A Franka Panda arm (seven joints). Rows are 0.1 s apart.
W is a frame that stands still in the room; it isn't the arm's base.
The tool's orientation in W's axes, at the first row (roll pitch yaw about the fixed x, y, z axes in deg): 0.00, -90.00, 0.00
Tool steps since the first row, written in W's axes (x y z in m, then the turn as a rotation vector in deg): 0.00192, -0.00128, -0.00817, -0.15, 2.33, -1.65; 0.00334, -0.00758, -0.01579, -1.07, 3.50, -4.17; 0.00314, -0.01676, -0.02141, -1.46, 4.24, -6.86; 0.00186, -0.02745, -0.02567, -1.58, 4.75, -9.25; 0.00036, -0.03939, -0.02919, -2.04, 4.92, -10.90; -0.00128, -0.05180, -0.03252, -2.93, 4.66, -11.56; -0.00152, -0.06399, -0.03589, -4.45, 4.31, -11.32; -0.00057, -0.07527, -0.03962, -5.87, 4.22, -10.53; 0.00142, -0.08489, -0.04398, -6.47, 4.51, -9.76; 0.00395, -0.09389, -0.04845, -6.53, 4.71, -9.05
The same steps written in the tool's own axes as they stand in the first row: -0.00817, -0.00128, -0.00192, -1.65, 2.33, 0.15; -0.01579, -0.00758, -0.00334, -4.17, 3.50, 1.07; -0.02141, -0.01676, -0.00314, -6.86, 4.24, 1.46; -0.02567, -0.02745, -0.00186, -9.25, 4.75, 1.58; -0.02919, -0.03939, -0.00036, -10.90, 4.92, 2.04; -0.03252, -0.05180, 0.00128, -11.56, 4.66, 2.93; -0.03589, -0.06399, 0.00152, -11.32, 4.31, 4.45; -0.03962, -0.07527, 0.00057, -10.53, 4.22, 5.87; -0.04398, -0.08489, -0.00142, -9.76, 4.51, 6.47; -0.04845, -0.09389, -0.00395, -9.05, 4.71, 6.53
